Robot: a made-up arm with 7 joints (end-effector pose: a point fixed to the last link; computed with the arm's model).
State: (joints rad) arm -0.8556 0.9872 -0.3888 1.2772 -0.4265 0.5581 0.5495
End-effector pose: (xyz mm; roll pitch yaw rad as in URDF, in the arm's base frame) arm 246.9 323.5 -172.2 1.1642 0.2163 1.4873
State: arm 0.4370 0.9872 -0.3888 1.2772 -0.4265 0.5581 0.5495
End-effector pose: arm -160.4 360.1 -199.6 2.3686 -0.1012 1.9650
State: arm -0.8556 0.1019 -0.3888 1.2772 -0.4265 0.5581 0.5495
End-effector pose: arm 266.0 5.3 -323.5 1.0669 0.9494 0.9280
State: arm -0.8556 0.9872 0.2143 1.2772 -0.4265 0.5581 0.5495
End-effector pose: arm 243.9 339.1 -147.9 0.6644 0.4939 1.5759
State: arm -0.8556 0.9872 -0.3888 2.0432 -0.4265 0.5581 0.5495
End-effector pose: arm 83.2 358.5 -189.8 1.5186 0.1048 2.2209
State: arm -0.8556 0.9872 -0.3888 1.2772 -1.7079 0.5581 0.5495
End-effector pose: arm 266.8 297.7 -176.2 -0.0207 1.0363 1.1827
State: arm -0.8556 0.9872 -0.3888 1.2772 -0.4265 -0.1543 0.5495
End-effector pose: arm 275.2 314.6 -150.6 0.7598 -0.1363 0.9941
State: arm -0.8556 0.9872 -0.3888 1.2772 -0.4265 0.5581 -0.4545
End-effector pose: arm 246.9 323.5 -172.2 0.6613 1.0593 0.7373
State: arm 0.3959 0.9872 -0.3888 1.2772 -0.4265 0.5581 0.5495
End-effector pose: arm -148.5 361.2 -206.8 2.3330 -0.0836 1.9574
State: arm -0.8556 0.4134 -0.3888 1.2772 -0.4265 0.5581 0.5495
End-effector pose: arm 280.3 129.5 -297.1 1.1693 0.6969 1.1732
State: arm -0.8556 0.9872 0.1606 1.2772 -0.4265 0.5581 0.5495
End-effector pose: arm 244.8 337.5 -149.8 0.7105 0.4679 1.5740
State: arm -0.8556 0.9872 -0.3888 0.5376 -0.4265 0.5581 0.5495
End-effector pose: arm 336.6 204.3 -106.7 0.8358 0.0730 0.7871
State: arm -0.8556 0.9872 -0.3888 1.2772 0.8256 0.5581 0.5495
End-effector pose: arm 251.7 334.8 -142.5 2.1809 -0.3828 0.8973
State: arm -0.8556 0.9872 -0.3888 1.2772 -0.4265 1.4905 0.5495
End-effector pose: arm 202.3 308.0 -174.7 1.8786 0.2575 2.2970
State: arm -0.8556 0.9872 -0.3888 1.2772 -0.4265 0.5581 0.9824
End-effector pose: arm 246.9 323.5 -172.2 1.1671 -0.1825 1.6569
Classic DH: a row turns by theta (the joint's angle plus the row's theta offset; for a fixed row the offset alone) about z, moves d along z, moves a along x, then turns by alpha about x. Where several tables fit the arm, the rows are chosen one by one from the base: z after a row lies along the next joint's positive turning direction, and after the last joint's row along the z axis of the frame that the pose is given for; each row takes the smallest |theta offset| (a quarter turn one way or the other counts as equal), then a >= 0, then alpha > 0; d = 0 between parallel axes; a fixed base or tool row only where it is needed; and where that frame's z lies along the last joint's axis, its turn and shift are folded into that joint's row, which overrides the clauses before.
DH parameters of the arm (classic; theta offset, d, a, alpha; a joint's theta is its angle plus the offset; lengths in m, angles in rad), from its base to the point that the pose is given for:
base (fixed): -0.071 0 0 -1.3004
joint 1: -1.3111 0.0311 -0.0112 -1.5708
joint 2: 1.2915 -0.0006 -0.004 1.5708
joint 3: 1.5708 -0.1874 0.0222 -1.5708
joint 4: 1.5708 0.003 0.015 1.5708
joint 5: 0 0.1771 -0.0004 -1.5708
joint 6: -1.5708 0 0.0526 1.5708
joint 7: 0 0 0 0

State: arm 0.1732 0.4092 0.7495 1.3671 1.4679 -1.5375 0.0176
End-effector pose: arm -80.9 180.7 -332.6 0.2399 0.5939 -0.7246
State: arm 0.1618 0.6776 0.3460 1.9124 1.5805 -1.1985 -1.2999
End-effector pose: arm -173.8 213.8 -280.3 -1.2420 -0.1619 -2.4806
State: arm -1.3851 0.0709 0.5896 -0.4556 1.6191 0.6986 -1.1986
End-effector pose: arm 211.4 121.0 126.8 0.5220 -0.1188 0.3666
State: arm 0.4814 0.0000 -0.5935 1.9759 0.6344 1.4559 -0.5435
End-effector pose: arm -282.9 102.5 -203.4 -2.4677 -0.8399 2.2644
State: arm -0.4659 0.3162 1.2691 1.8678 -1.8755 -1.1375 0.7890
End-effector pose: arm 20.6 104.1 -372.7 0.3882 0.3941 -2.3873
